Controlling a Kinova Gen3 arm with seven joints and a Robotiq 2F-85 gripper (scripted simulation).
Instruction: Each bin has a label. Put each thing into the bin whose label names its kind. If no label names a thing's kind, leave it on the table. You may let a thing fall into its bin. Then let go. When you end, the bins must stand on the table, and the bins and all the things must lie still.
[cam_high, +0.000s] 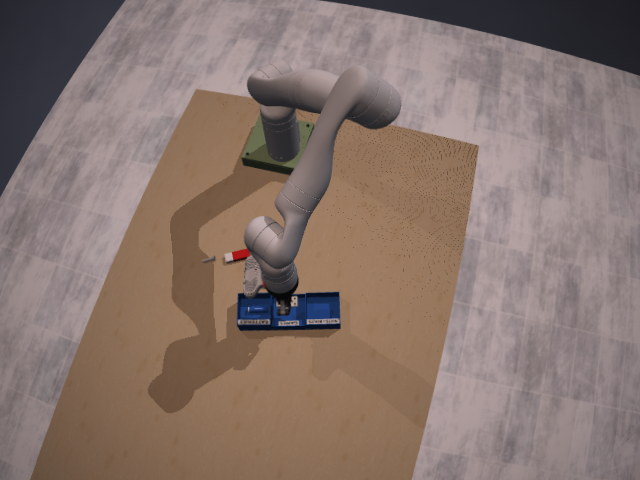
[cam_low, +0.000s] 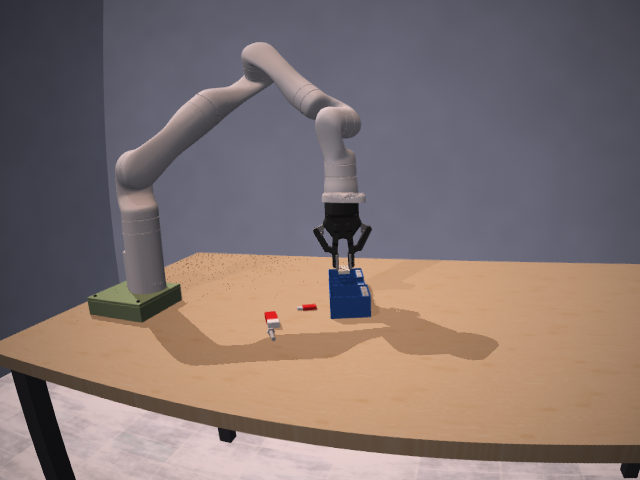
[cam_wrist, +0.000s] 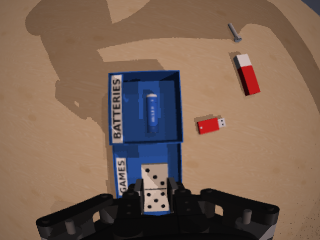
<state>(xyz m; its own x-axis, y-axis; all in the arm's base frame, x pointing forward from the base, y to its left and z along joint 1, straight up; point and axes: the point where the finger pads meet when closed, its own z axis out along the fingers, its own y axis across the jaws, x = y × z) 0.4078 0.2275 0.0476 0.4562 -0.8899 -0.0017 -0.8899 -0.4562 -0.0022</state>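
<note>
Right now my hand is 1 cm short of the blue bin row and 7 cm above it. The rest, counted from my hand: blue battery 4 cm ahead, 7 cm to the right, 8 cm below; then white domino 2 cm below; then red object 5 cm behind, 9 cm to the right, 9 cm below.
</note>
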